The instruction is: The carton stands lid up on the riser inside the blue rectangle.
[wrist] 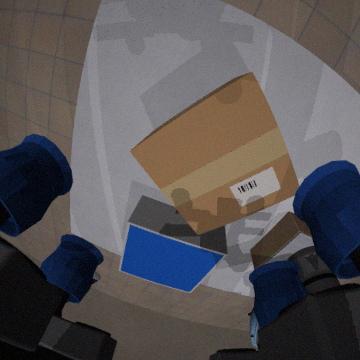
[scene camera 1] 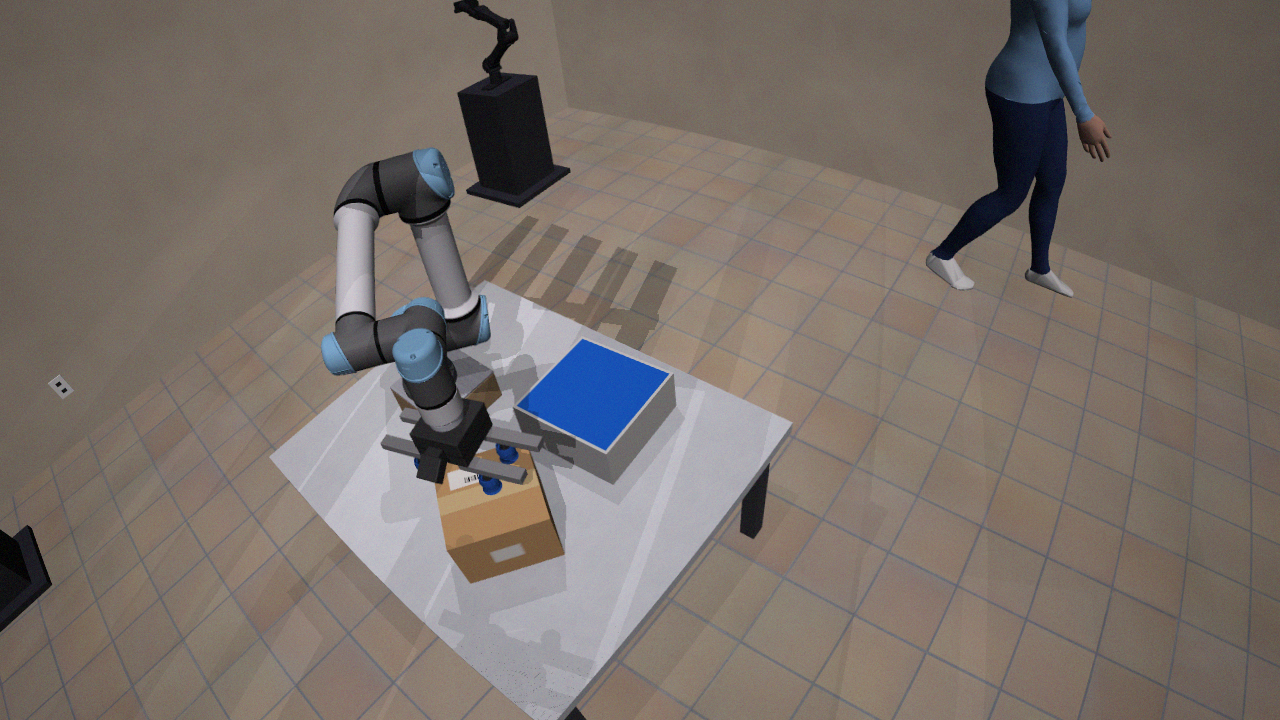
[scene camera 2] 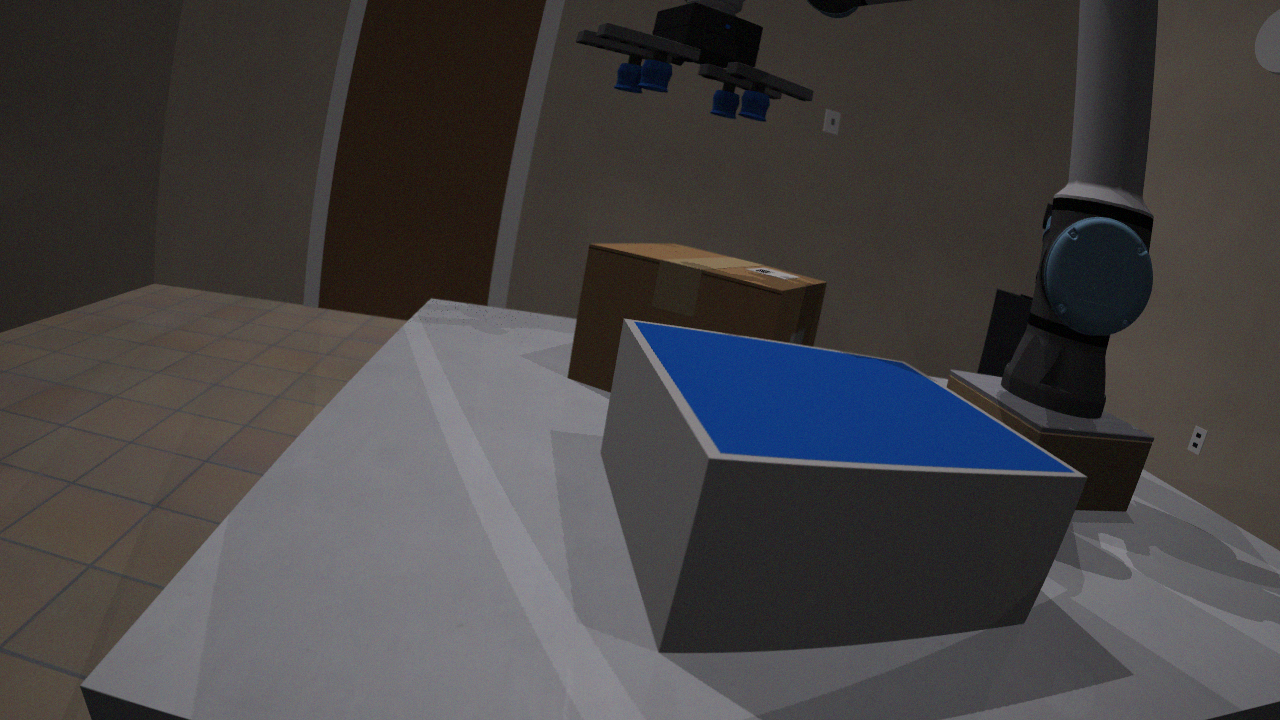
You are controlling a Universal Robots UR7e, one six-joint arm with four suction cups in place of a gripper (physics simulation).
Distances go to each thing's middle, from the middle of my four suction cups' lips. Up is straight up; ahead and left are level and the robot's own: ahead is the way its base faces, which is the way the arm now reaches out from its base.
Labels:
Now: the brown carton (scene camera 2: 671,284) 280 mm below my suction cup, 60 mm behind it and 40 mm to the left of it.

